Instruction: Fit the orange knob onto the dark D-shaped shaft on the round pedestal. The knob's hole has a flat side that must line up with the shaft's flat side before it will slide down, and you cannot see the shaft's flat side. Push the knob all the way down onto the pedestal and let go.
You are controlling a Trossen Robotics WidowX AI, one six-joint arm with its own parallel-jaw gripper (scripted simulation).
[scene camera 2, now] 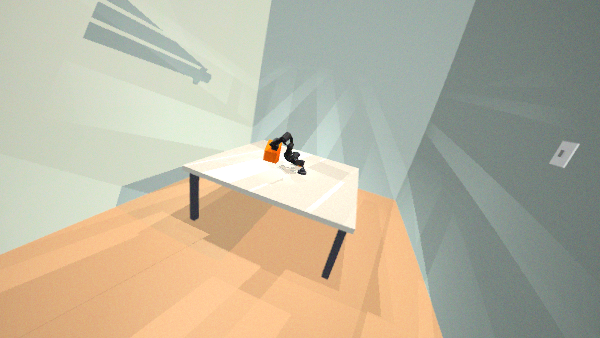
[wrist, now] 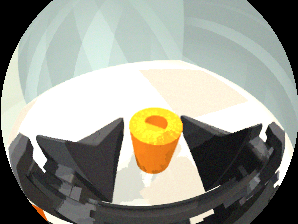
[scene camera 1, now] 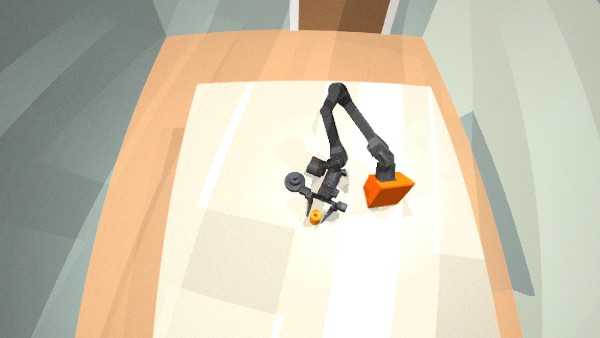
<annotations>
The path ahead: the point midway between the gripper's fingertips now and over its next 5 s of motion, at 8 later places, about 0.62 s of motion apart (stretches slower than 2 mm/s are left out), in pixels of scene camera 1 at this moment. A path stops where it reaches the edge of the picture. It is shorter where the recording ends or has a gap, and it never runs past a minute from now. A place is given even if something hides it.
The gripper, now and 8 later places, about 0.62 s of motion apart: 313, 220; 315, 216; 321, 218; 317, 208; 316, 214; 315, 217; 314, 219; 314, 218; 317, 207
</annotations>
